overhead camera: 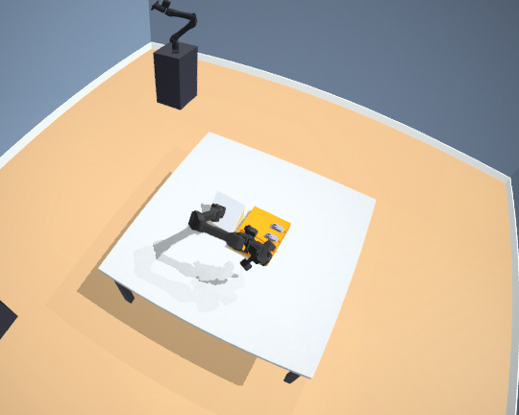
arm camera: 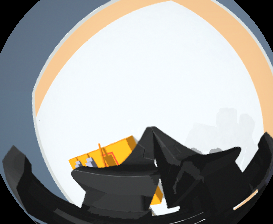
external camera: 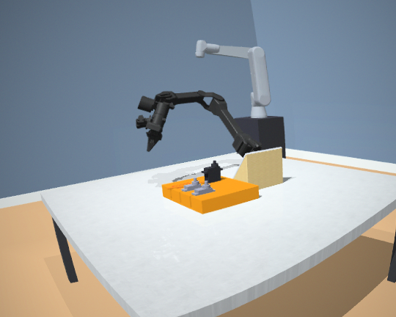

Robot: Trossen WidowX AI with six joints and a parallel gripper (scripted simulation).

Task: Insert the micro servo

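The orange deck lies 16 cm behind my gripper tip, 25 cm to the left of it and 15 cm below it.
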